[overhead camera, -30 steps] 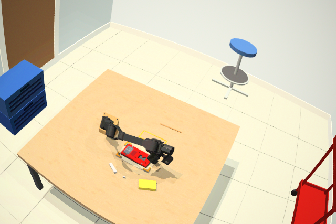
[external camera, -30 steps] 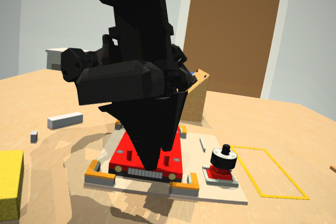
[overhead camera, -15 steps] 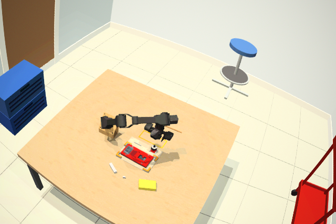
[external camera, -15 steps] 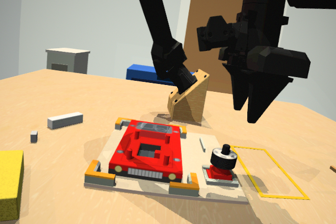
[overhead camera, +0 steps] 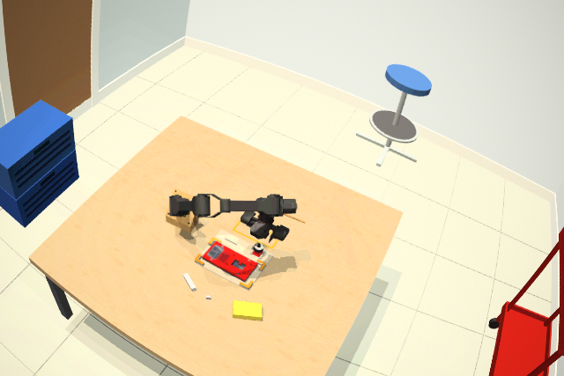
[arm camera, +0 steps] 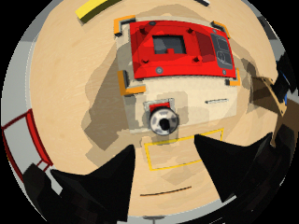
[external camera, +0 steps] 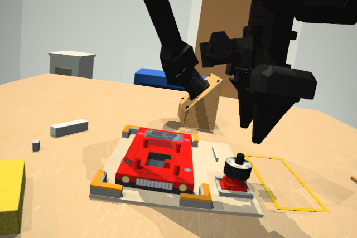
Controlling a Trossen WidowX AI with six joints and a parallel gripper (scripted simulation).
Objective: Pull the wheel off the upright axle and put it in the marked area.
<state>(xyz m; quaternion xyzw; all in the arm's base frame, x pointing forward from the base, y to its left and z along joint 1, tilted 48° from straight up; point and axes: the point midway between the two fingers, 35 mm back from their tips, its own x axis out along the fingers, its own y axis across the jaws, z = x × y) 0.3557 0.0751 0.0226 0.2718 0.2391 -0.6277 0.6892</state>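
Now: gripper tip 6 cm above the black wheel and 1 cm past it. From my gripper tip the other things lie so: yellow block: 31 cm to the right, 10 cm ahead, 8 cm below; then black axle: 6 cm below, 1 cm behind; then thin stick: 27 cm to the left, 9 cm below.
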